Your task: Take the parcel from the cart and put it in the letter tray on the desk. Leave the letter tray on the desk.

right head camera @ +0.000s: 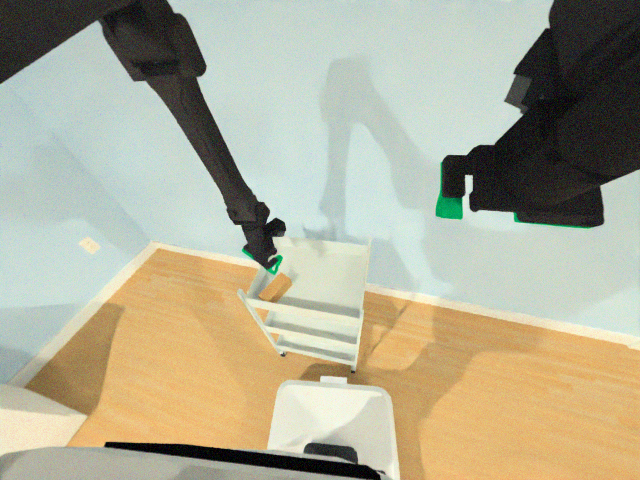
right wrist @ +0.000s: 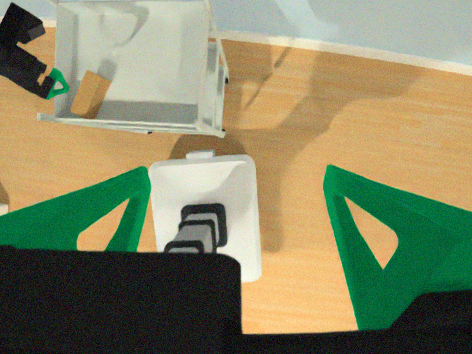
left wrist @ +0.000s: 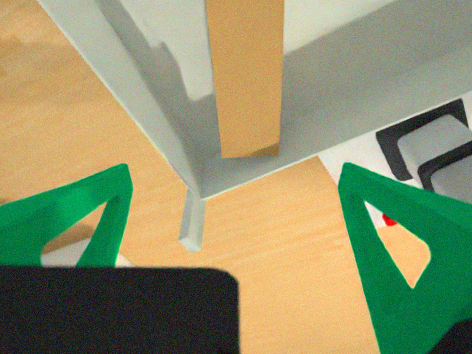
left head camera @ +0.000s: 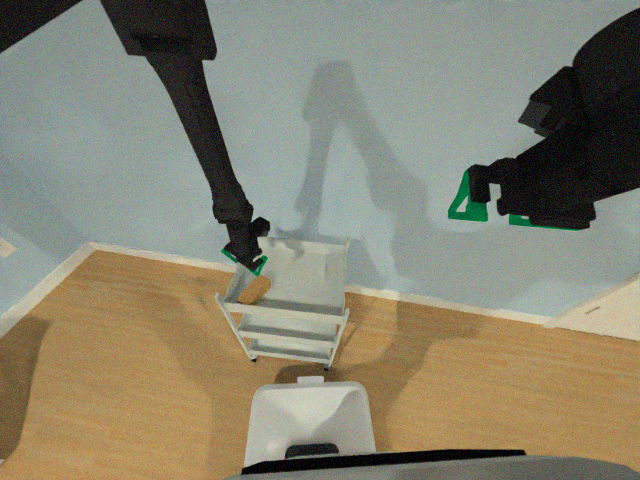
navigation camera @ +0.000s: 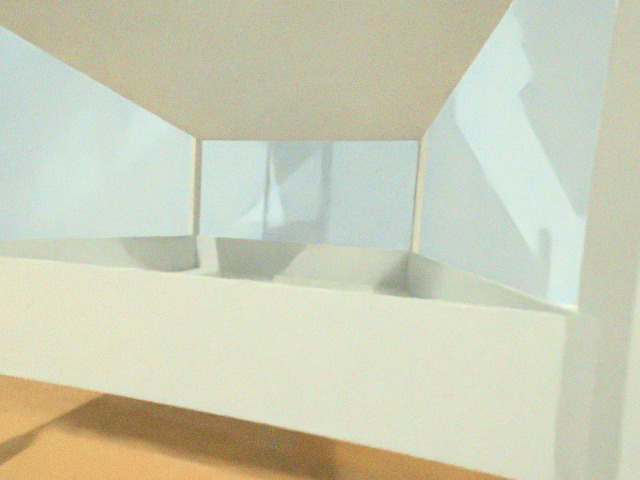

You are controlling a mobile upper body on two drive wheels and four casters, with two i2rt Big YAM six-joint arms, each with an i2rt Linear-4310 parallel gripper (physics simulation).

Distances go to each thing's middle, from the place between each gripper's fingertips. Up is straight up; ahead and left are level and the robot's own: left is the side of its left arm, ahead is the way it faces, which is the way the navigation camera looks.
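Brown cardboard parcel (left wrist: 247, 50): my left hand is 14 cm above it, 1 cm past it and 1 cm to the left of it. My right hand is 45 cm to the right of the parcel, 21 cm short of it and 58 cm above it. By its middle, the parcel is nearer to my left hand than to my right hand.
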